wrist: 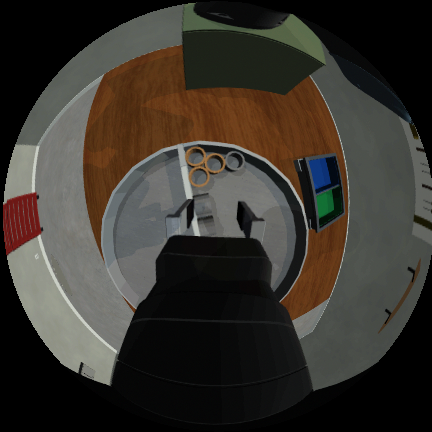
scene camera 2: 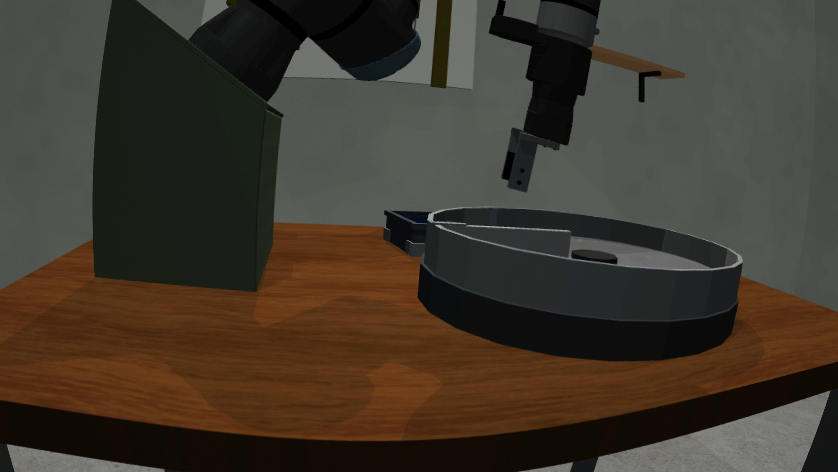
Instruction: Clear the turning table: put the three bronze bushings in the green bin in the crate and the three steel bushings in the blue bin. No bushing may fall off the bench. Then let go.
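Frame: origin at the arm's base, x ahead, y right, z down, level; centimetres.
Where they show: gripper, fingertip midpoint: (wrist: 215, 208) (scene camera 2: 513, 184); arm's base, link origin: (scene camera 2: 227, 70).
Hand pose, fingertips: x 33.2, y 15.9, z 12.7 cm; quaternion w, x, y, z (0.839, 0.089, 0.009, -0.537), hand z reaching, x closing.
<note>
Things, the pixels of their centre, and the offset from my fingertips. "*": a spot on its surface instead. Level surfaces: height alone.
- steel bushing, body centre: (wrist: 232, 161) dz +6.8, dx -4.9, dy -6.0 cm
- crate, body centre: (scene camera 2: 450, 232) (wrist: 323, 188) dz +10.9, dx +8.2, dy -29.7 cm
- blue bin, surface spot: (wrist: 321, 172) * dz +12.8, dx +4.2, dy -32.7 cm
- green bin, surface spot: (wrist: 326, 204) * dz +12.8, dx +13.9, dy -31.8 cm
- dark round hub, body centre: (scene camera 2: 594, 257) dz +7.7, dx +10.1, dy +5.3 cm
- wooden bench, surface height: dz +13.4 cm
My gripper (scene camera 2: 514, 182) (wrist: 215, 208) is open, above the turning table (scene camera 2: 580, 293) (wrist: 109, 235), with nothing held between its fingers. Three bronze bushings (wrist: 195, 148) (wrist: 215, 171) (wrist: 199, 185) stand upright in a cluster beside the divider wall (scene camera 2: 516, 237) (wrist: 185, 172). One steel bushing (wrist: 242, 162) stands right of them. Two grey shapes (wrist: 202, 204) (wrist: 206, 225) beside the divider, below the left finger, look like steel bushings on their sides; the finger partly hides them. The crate (scene camera 2: 398, 235) (wrist: 308, 200) holds the blue bin (wrist: 321, 172) and green bin (wrist: 326, 204).
The table's raised rim hides the bushings in the scene view. A dark round hub (scene camera 2: 594, 256) shows inside it. The green robot pedestal (scene camera 2: 181, 193) (wrist: 240, 62) stands on the wooden bench (scene camera 2: 328, 351) (wrist: 140, 115). A wall shelf (scene camera 2: 639, 61) hangs behind.
</note>
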